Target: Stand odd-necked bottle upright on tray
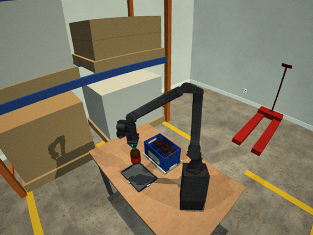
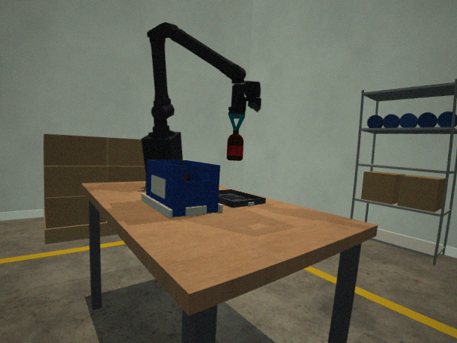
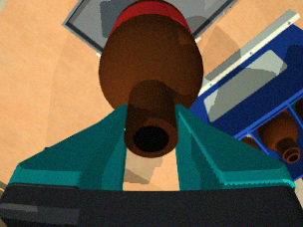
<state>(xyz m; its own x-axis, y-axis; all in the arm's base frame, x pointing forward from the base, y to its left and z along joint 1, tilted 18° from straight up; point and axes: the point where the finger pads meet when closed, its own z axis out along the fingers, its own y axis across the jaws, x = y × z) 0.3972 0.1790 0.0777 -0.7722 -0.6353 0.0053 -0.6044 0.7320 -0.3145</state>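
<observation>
The bottle is 60 mm below my hand. Also, from my hand: crate (280 mm to the right, 250 mm below, 10 mm behind); dark tray (320 mm below).
</observation>
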